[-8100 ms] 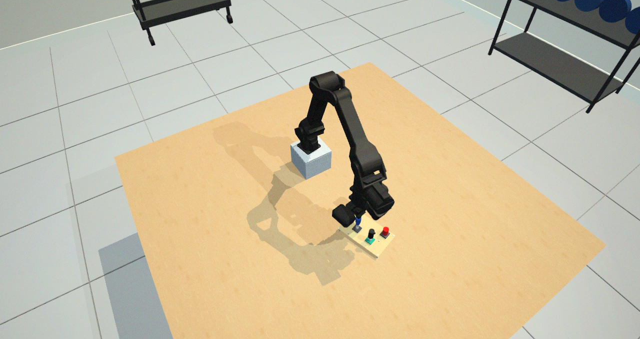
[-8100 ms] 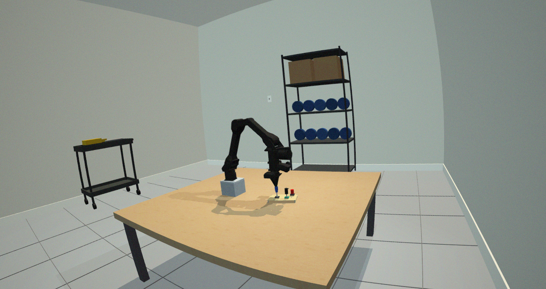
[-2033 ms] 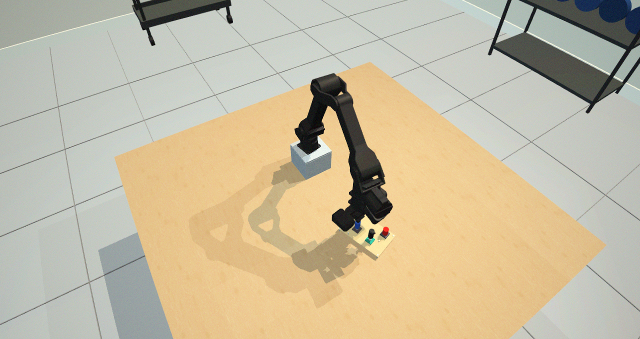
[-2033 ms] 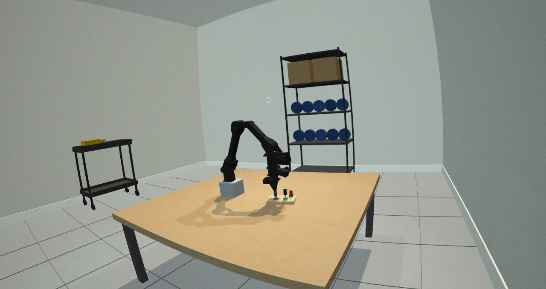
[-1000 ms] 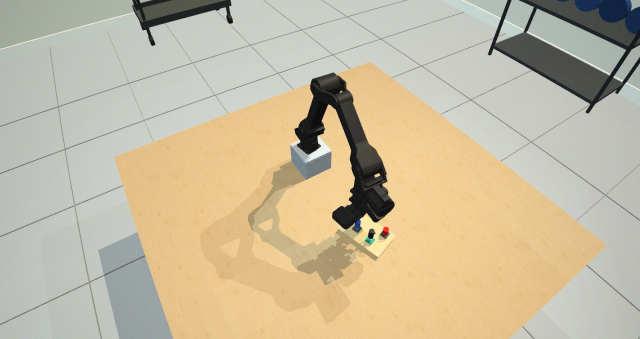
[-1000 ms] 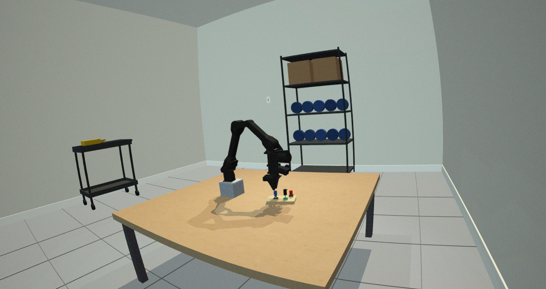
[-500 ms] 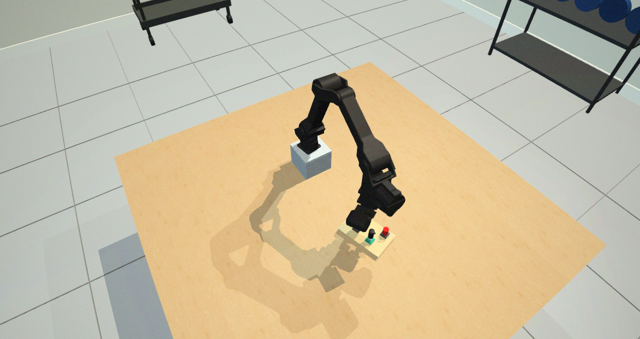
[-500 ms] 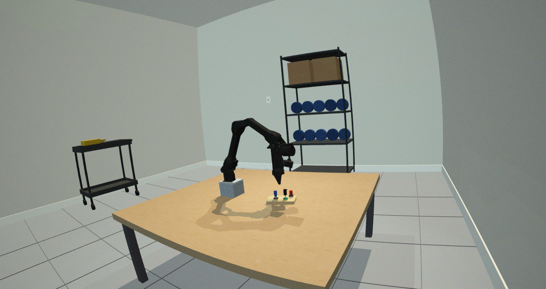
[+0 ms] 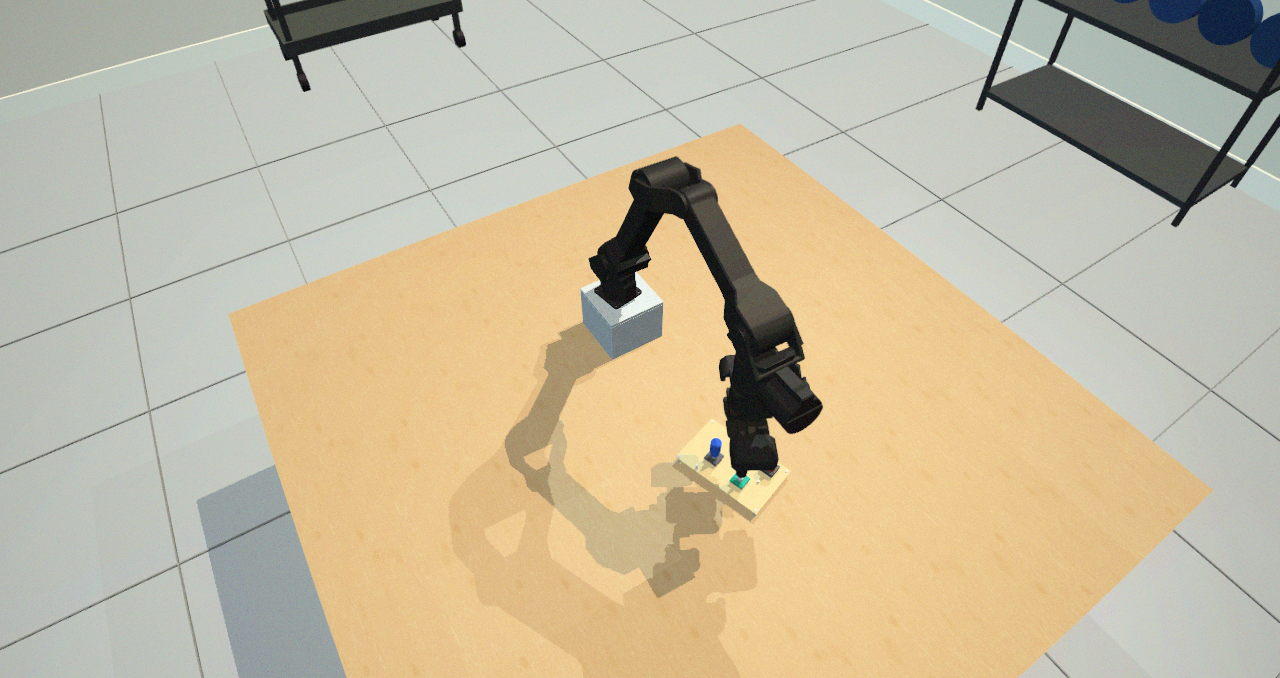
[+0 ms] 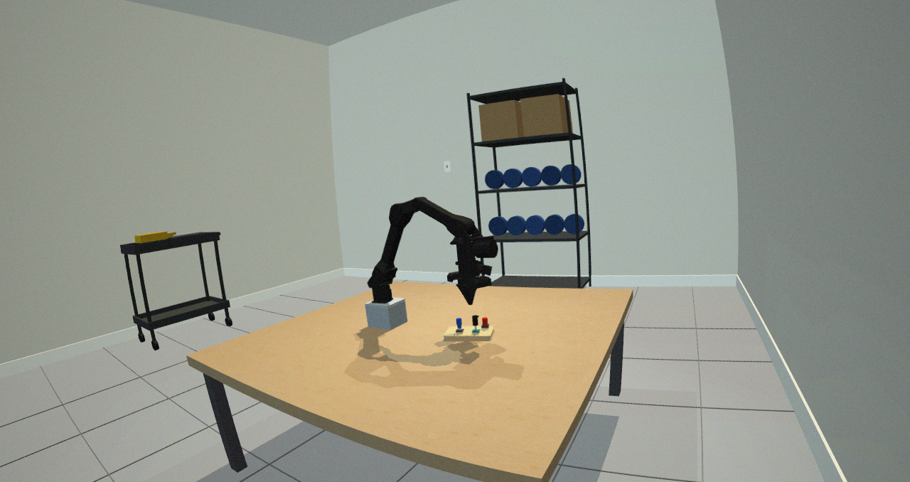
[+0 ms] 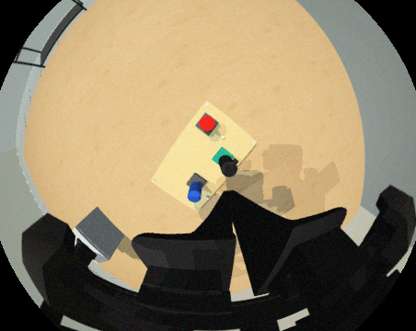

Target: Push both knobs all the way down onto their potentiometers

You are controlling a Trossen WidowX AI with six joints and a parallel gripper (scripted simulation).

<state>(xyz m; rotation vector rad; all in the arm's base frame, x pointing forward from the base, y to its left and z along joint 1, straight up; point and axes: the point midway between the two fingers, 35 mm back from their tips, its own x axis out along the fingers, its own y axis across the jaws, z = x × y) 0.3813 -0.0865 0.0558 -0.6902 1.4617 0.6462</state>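
The blue knob is 7 cm below my gripper tip and 5 cm behind it.
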